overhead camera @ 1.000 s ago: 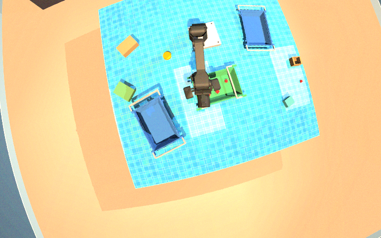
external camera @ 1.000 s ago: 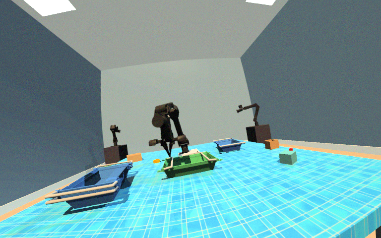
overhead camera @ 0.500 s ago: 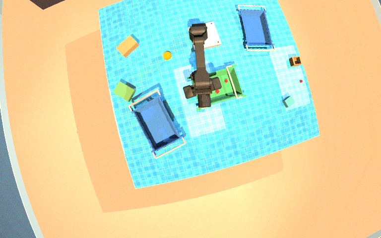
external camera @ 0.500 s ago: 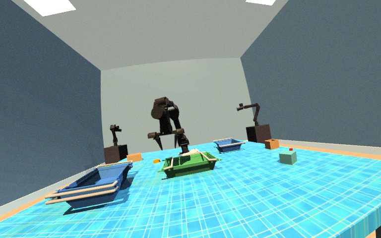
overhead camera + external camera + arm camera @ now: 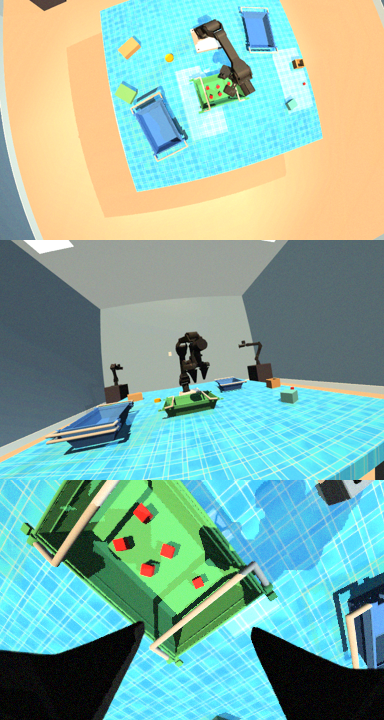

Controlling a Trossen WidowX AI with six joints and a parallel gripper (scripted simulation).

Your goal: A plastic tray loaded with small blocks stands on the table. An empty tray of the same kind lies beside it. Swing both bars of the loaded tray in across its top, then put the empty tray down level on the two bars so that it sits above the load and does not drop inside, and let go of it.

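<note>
Right now the blue tray is 33 cm behind my gripper tip, 27 cm to the left of it and 9 cm below it. The rest, counted from my gripper tip: yellow disc: 23 cm behind, 32 cm to the right, 13 cm below; then teal cube: 18 cm ahead, 38 cm to the left, 12 cm below; then brown box: 7 cm behind, 51 cm to the left, 12 cm below.
</note>
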